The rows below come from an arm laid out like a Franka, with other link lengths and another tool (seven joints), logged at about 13 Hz.
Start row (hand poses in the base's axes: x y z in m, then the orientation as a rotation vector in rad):
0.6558, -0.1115, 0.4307, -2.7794, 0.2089, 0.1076
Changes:
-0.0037, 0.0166, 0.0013, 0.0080, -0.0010, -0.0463
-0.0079, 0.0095, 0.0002, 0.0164, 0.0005, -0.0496
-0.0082, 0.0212, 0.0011, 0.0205, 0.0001, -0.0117
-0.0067, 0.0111, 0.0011, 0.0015, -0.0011, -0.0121
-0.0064, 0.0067, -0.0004, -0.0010, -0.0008, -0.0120
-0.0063, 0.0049, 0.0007, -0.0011, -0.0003, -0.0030
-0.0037, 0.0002, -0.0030, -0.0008, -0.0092, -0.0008
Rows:
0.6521, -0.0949, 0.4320, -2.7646, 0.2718, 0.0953
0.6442, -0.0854, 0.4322, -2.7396, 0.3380, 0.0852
0.6360, -0.0642, 0.4333, -2.7171, 0.3512, 0.0852
0.6293, -0.0531, 0.4344, -2.7131, 0.3671, 0.0806
0.6229, -0.0464, 0.4340, -2.7115, 0.3832, 0.0760
0.6166, -0.0415, 0.4347, -2.7119, 0.3873, 0.0746
0.6129, -0.0413, 0.4317, -2.7119, 0.3858, 0.0617

